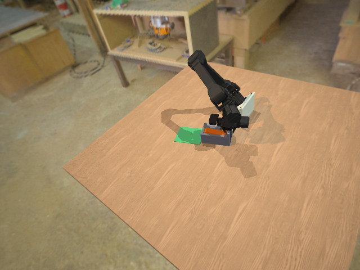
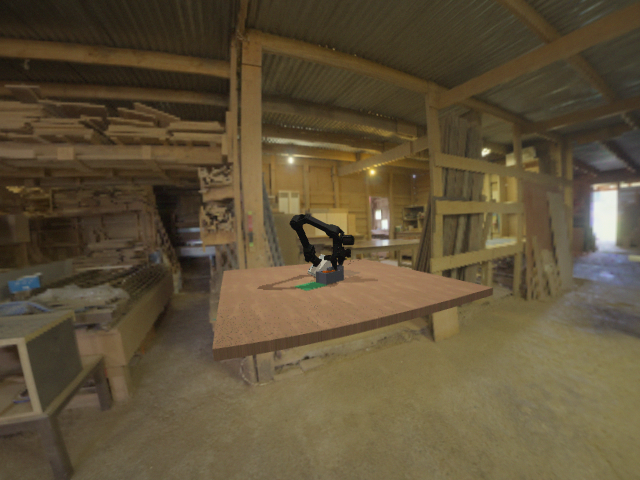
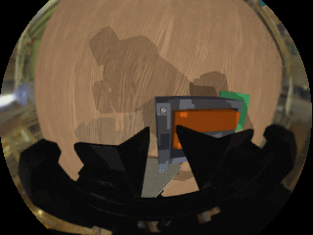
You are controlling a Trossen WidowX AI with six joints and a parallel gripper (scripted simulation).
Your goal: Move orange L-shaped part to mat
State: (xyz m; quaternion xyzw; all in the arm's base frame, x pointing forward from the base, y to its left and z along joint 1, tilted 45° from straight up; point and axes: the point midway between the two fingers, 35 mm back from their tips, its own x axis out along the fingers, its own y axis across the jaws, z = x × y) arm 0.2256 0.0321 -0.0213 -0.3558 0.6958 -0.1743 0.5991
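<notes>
My gripper tip is now 10 mm short of the orange L-shaped part, 60 mm to the left of it and 10 mm above it. The rest, counted from my gripper tip: green mat 60 mm ahead, 210 mm to the right, 70 mm below.
</notes>
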